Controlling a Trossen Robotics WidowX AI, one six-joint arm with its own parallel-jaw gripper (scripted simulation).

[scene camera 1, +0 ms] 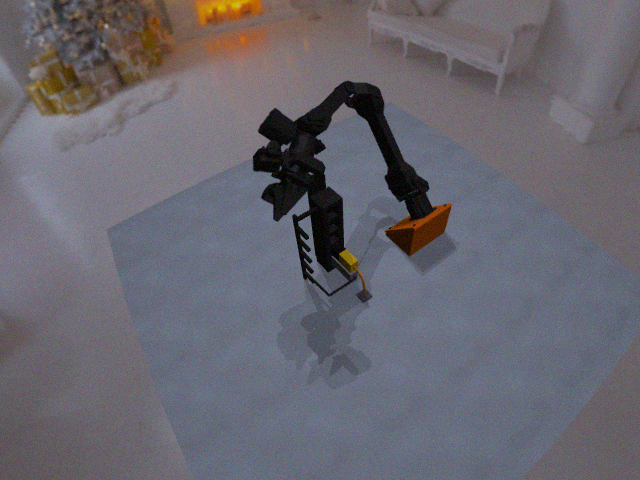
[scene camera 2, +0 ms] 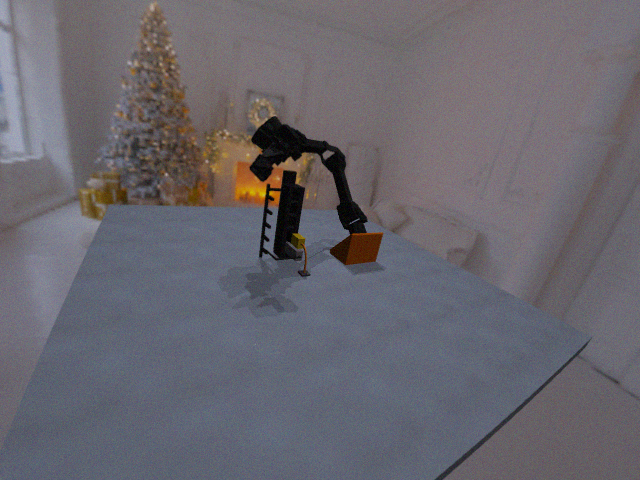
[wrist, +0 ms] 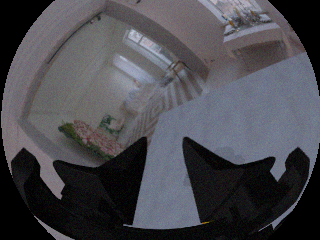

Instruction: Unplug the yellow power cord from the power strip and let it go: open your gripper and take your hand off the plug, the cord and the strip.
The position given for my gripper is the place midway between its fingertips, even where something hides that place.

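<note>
My gripper (scene camera 1: 279, 217). Gripper (scene camera 2: 259, 160). Gripper (wrist: 165, 141).
</note>
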